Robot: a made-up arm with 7 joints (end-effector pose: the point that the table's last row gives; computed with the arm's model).
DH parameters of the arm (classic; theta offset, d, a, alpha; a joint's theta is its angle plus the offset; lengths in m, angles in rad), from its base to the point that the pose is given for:
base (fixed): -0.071 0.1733 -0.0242 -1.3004
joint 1: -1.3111 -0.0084 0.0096 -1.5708
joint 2: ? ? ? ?
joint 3: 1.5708 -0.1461 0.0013 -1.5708
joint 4: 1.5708 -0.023 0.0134 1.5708
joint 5: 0 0.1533 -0.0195 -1.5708
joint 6: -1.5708 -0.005 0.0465 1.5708
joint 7: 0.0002 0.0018 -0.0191 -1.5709
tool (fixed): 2.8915 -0.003 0 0
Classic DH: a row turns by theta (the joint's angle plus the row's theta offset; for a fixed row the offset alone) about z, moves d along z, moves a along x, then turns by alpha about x.
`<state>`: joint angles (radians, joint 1 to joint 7).
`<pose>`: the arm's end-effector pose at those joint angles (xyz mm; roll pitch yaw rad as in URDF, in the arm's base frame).
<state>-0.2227 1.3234 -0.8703 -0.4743 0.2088 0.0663 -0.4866</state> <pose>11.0 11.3 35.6 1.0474 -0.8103 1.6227</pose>
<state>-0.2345 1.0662 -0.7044 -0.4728 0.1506 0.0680 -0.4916</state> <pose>33.7 -19.3 48.8 0.9630 -0.5058 1.7677</pose>
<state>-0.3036 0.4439 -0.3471 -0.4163 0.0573 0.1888 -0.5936</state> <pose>81.1 -51.9 91.7 1.1128 0.0560 2.0213</pose>
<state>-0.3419 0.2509 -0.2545 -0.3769 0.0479 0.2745 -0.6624</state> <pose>93.6 -55.1 99.7 1.2572 0.1505 2.0812</pose>
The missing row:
joint 2: 1.2915 -0.0441 -0.006 1.5708
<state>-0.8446 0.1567 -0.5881 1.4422 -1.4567 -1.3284 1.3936</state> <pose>149.7 24.6 -66.2 1.9291 -0.1193 -1.1279</pose>
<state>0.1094 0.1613 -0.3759 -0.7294 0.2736 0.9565 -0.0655</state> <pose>31.3 -70.9 100.4 1.3133 -0.3580 2.8927</pose>
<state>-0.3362 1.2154 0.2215 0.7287 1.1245 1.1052 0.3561</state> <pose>70.8 247.3 92.0 -0.7174 0.7436 -1.9935</pose>
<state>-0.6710 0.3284 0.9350 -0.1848 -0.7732 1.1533 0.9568</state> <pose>115.7 115.4 145.3 1.8185 -0.4105 -2.1006</pose>
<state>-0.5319 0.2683 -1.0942 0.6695 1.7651 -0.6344 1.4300</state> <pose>3.9 -61.1 -146.0 -0.1120 0.4693 1.0863</pose>
